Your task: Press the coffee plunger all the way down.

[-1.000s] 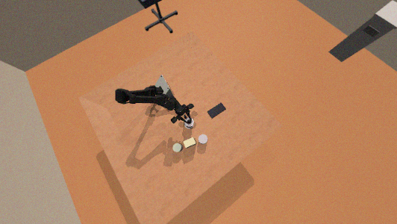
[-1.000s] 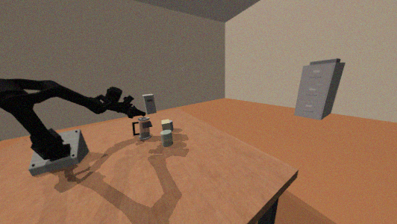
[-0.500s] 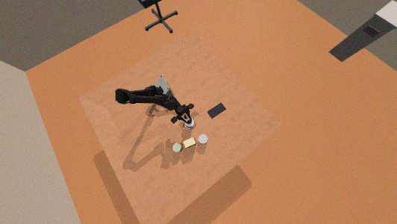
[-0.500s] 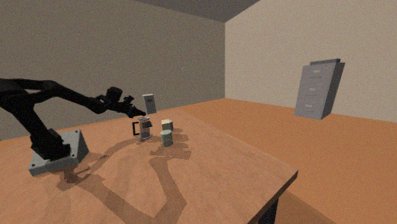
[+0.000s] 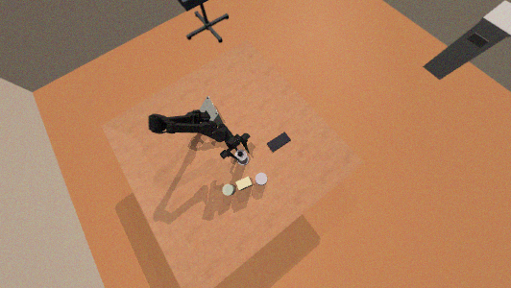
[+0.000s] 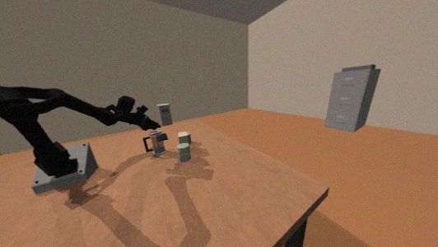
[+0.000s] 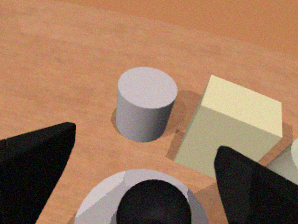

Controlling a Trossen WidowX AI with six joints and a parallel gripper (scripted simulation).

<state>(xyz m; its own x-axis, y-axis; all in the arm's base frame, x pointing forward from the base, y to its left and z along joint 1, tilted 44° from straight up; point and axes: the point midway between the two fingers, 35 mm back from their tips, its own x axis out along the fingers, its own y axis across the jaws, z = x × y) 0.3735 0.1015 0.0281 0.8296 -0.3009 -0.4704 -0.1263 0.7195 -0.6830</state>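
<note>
My gripper tip is now 9 cm above the coffee press, 5 cm past it and 1 cm to the left of it. Round my gripper tip: yellow block: 11 cm below, 11 cm ahead, 8 cm to the right.
</note>
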